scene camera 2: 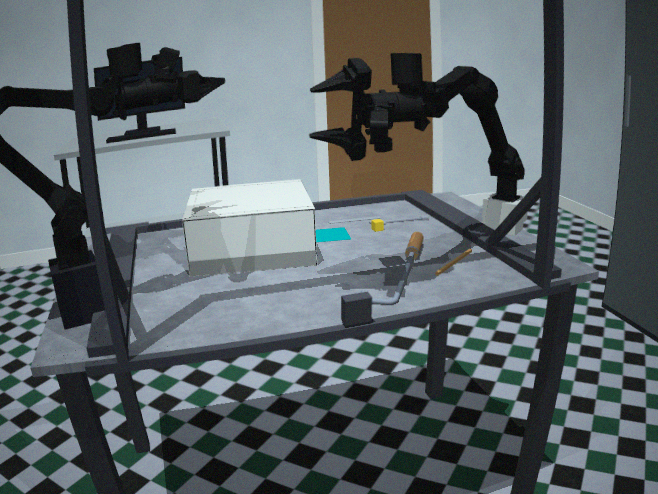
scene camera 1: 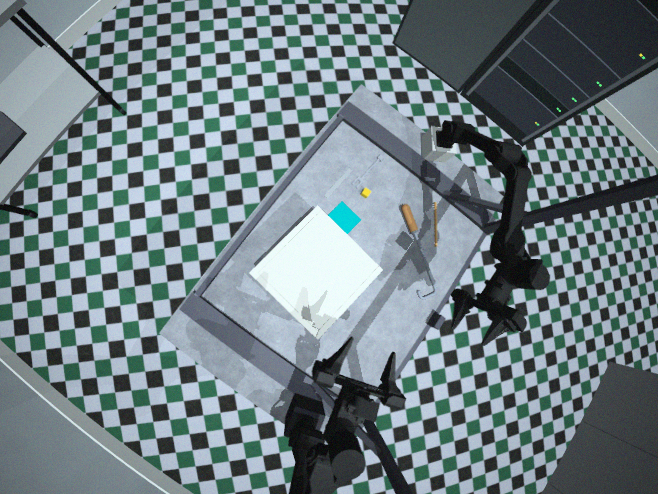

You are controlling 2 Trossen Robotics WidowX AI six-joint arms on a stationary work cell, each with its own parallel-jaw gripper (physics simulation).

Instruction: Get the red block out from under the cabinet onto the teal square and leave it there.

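Frame: origin at the left arm's base, x left, y down, z back, level; metres.
Where they show: left gripper, fingertip midpoint: (scene camera 2: 216, 80) (scene camera 1: 373, 344); right gripper, fingertip midpoint: (scene camera 2: 309, 113) (scene camera 1: 466, 336); left arm's base at its link origin: (scene camera 2: 72, 261) (scene camera 1: 304, 426); right arm's base at its link origin: (scene camera 2: 506, 197) (scene camera 1: 444, 139).
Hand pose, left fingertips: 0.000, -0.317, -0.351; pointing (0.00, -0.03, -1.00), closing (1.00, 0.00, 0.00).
Observation:
Things, the pixels of their top centre, and the offset from my left fingertips, as dx, dy, dz. "*": a spot on its surface instead.
- white cabinet at its top centre: (scene camera 2: 246, 197) (scene camera 1: 317, 271) +0.137, +0.300, -0.109
- teal square at a spot on its surface: (scene camera 2: 333, 234) (scene camera 1: 344, 217) * +0.106, +0.435, -0.334
- small yellow cube at its top centre: (scene camera 2: 377, 220) (scene camera 1: 366, 192) +0.067, +0.411, -0.449
- thin orange stick at its top centre: (scene camera 2: 454, 260) (scene camera 1: 436, 224) -0.233, +0.429, -0.449
- dark block at its top centre: (scene camera 2: 356, 295) (scene camera 1: 439, 322) -0.340, +0.378, -0.100
The white cabinet (scene camera 1: 318, 271) (scene camera 2: 249, 239) stands on the table. The teal square (scene camera 1: 344, 217) (scene camera 2: 333, 234) lies flat beside it. The red block does not show in either view. A hooked tool with an orange handle (scene camera 1: 408, 218) (scene camera 2: 414, 245) lies apart from the cabinet, its grey rod ending in a bent hook. My left gripper (scene camera 1: 372, 345) (scene camera 2: 223, 81) is open and empty, held above the table; scene camera 2 shows its fingers side-on. My right gripper (scene camera 1: 468, 337) (scene camera 2: 310, 113) is open and empty, high above the table.
A small yellow cube (scene camera 1: 366, 192) (scene camera 2: 377, 225) lies near the teal square. A thin orange stick (scene camera 1: 435, 224) (scene camera 2: 454, 262) lies beside the tool. A dark block (scene camera 1: 435, 319) (scene camera 2: 356, 309) stands at the table edge near the hook. Dark frame posts (scene camera 2: 552, 106) rise from the table.

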